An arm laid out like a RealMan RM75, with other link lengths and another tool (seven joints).
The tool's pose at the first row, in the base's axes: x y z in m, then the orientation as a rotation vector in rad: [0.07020 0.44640 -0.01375 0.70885 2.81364 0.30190]
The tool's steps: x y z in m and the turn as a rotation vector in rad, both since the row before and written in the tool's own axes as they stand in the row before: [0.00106 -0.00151 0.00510 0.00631 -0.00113 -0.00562]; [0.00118 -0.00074 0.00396 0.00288 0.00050 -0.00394]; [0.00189 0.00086 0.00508 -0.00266 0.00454 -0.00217]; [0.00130 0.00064 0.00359 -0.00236 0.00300 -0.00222]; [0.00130 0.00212 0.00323 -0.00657 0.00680 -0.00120]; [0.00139 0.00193 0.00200 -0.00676 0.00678 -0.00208]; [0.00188 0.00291 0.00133 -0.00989 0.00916 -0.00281]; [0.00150 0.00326 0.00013 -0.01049 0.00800 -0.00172]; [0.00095 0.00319 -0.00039 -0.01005 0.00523 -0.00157]
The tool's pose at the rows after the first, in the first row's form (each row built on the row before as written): [0.06997 0.44634 -0.01917 0.70212 2.81626 0.29168]; [0.06967 0.44681 -0.02333 0.69713 2.81877 0.28722]; [0.06974 0.44914 -0.02830 0.69368 2.82274 0.29249]; [0.06982 0.45081 -0.03179 0.69014 2.82536 0.29668]; [0.07043 0.45373 -0.03457 0.68735 2.82984 0.30855]; [0.07055 0.45637 -0.03621 0.68323 2.83442 0.32055]; [0.07048 0.45999 -0.03701 0.67747 2.84025 0.33787]; [0.07056 0.46354 -0.03648 0.67309 2.84441 0.35574]; [0.07095 0.46667 -0.03536 0.66895 2.84599 0.37184]
